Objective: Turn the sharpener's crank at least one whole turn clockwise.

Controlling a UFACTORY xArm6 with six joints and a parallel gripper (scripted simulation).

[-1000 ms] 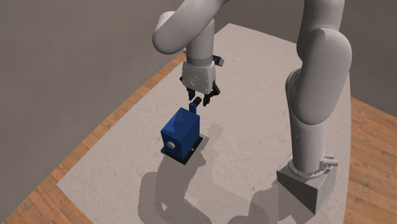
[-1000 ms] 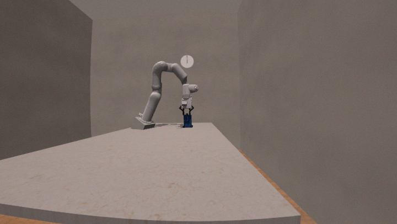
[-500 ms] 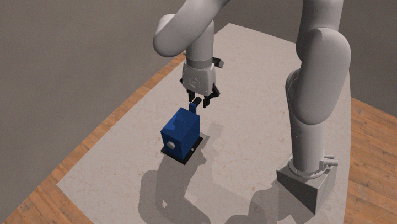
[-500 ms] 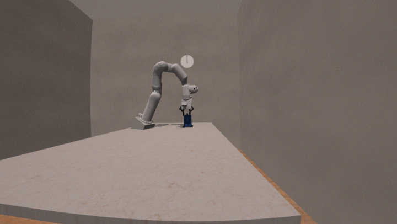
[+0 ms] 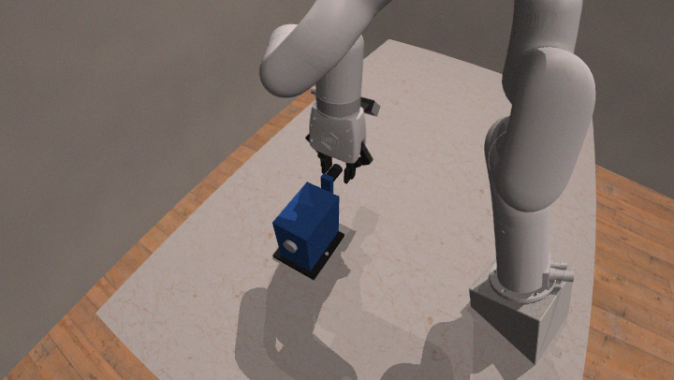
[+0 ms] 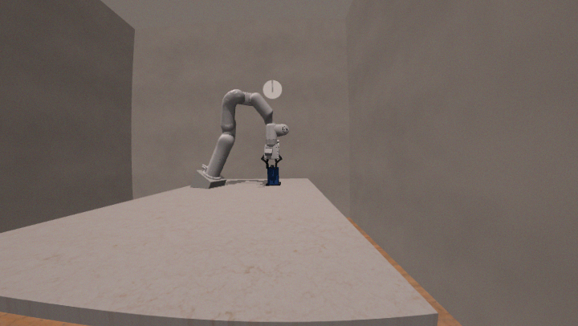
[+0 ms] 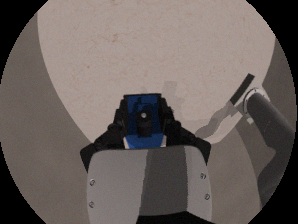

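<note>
Now: hand 2 cm to the right of the black knob.
</note>
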